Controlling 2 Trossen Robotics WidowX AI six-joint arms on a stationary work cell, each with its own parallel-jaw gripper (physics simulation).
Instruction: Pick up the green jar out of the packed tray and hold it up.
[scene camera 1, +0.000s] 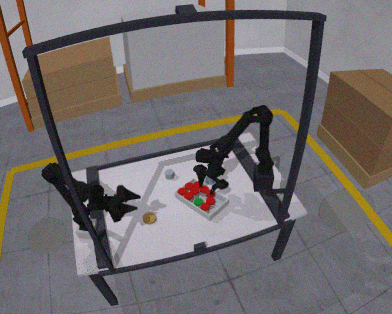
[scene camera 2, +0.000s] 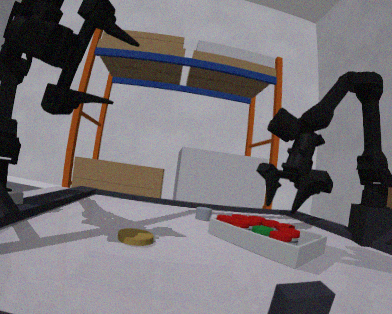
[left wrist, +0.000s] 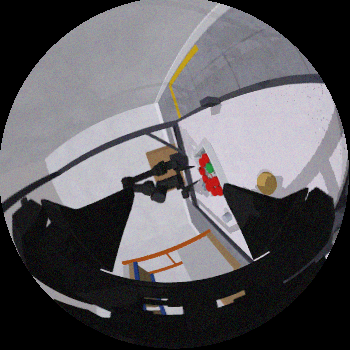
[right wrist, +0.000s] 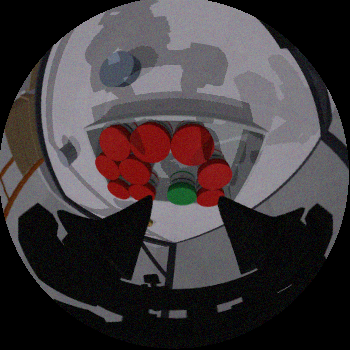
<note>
In view: my left gripper (scene camera 2: 125, 73), my right gripper (scene camera 2: 279, 209), a green jar (right wrist: 181, 190), a blue-grey cylinder (right wrist: 120, 68) and a grey tray (right wrist: 230, 140).
My left gripper is seen too in scene camera 1 (scene camera 1: 138, 202) and in the left wrist view (left wrist: 179, 189). My right gripper shows as well in the right wrist view (right wrist: 186, 200).
</note>
